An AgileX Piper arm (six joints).
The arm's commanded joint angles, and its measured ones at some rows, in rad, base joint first. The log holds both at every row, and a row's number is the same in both.
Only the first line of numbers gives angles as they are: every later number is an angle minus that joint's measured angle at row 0.
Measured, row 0:
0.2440 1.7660 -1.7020 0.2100 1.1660 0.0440
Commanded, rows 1 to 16:
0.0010 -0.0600 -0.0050 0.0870 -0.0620 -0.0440
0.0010 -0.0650 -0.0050 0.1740 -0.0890 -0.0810
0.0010 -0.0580 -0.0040 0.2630 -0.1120 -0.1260
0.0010 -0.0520 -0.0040 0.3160 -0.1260 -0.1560
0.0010 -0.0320 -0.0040 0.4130 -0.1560 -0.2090
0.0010 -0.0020 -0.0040 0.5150 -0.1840 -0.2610
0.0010 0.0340 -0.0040 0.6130 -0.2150 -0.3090
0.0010 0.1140 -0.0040 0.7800 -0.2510 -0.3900
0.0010 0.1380 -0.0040 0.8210 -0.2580 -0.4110
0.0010 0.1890 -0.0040 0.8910 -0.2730 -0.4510
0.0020 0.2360 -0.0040 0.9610 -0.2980 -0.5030
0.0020 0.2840 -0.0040 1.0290 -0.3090 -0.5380
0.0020 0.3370 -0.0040 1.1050 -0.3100 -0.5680
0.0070 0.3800 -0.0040 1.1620 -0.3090 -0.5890
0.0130 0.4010 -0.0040 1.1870 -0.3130 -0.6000
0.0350 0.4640 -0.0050 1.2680 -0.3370 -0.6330
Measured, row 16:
0.0140 0.4310 0.0000 1.1850 -0.3190 -0.5920
